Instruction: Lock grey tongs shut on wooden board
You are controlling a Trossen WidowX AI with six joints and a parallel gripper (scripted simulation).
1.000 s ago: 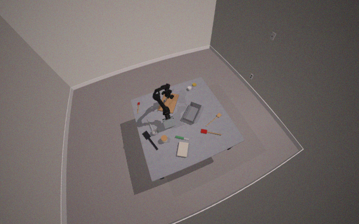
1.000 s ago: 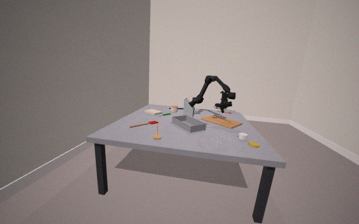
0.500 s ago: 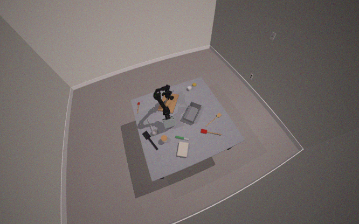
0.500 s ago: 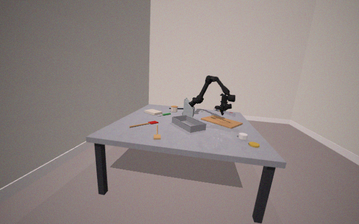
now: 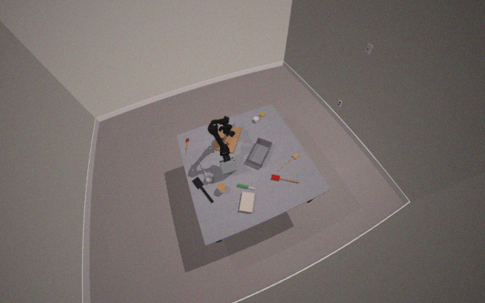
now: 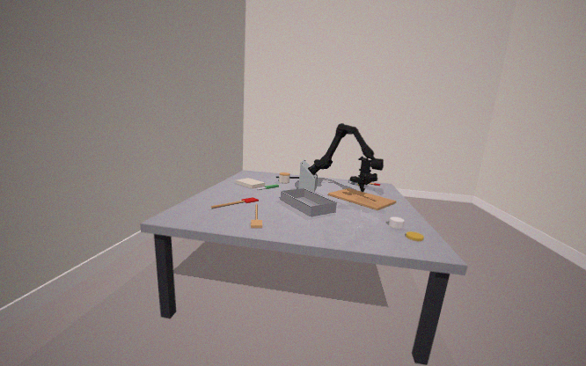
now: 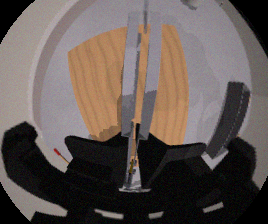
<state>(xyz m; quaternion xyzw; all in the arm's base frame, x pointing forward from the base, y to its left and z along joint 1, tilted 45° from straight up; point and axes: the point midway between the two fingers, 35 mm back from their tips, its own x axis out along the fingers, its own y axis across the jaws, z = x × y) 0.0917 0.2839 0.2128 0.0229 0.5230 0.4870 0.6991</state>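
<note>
Now: gripper tip 4 cm above the wooden board. The rest, counted from my gripper tip: white cylinder 41 cm ahead, 15 cm to the left, 3 cm below; then roasting tin 31 cm to the right, 28 cm ahead, 2 cm below; then yellow disc 52 cm ahead, 21 cm to the left, 4 cm below.
</note>
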